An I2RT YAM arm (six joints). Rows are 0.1 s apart.
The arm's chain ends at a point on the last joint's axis. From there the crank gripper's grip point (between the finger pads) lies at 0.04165 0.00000 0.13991 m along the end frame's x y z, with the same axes.
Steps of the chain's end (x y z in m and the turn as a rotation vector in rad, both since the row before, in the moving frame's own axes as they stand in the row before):
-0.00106, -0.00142, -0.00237, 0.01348, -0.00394, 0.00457
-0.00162, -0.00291, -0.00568, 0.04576, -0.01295, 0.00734
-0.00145, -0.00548, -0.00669, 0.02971, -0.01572, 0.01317
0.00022, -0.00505, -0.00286, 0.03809, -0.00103, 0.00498
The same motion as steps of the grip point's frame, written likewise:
-0.00161, -0.00312, -0.00222, 0.01348, -0.00394, 0.00457
-0.00341, -0.00902, -0.00529, 0.04576, -0.01295, 0.00734
-0.00363, -0.00911, -0.00611, 0.02971, -0.01572, 0.01317
0.00009, -0.01017, -0.00291, 0.03809, -0.00103, 0.00498

